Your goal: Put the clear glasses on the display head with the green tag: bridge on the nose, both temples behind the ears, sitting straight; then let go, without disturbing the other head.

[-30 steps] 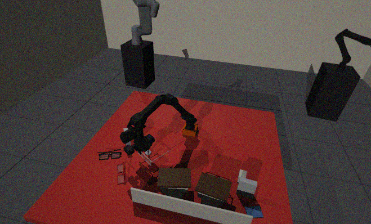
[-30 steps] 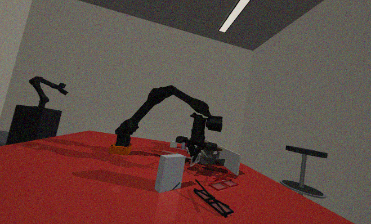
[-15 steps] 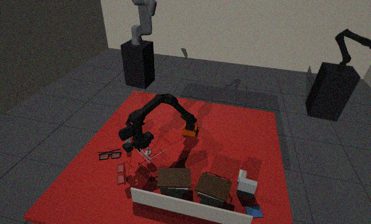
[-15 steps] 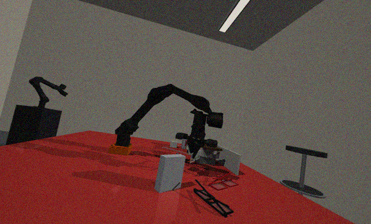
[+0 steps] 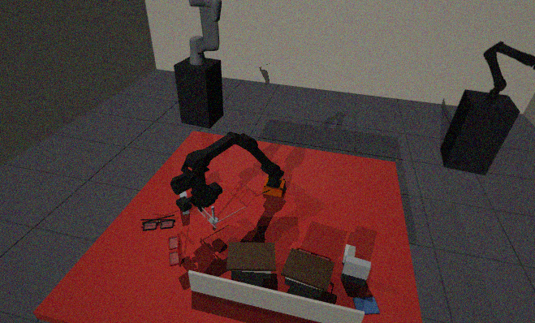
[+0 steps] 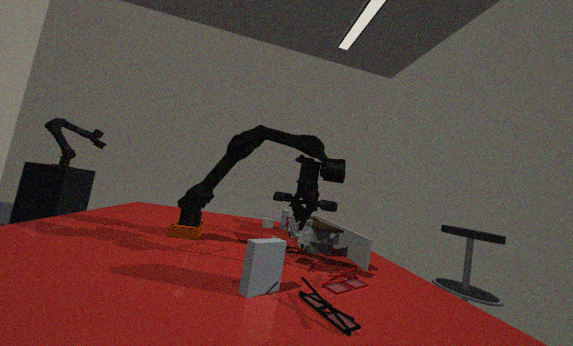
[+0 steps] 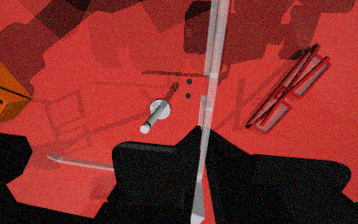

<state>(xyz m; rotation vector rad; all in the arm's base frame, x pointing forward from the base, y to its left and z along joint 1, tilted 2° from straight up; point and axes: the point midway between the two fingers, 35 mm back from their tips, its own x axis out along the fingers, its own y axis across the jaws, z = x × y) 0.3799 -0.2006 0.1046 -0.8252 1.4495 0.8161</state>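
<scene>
The small stand lies 9 cm below my gripper tip, 7 cm behind it and 1 cm to the left of it. Round my gripper tip: blue card 71 cm to the left, 12 cm below, 12 cm ahead; white board 39 cm to the left, 24 cm ahead, 6 cm below.
</scene>
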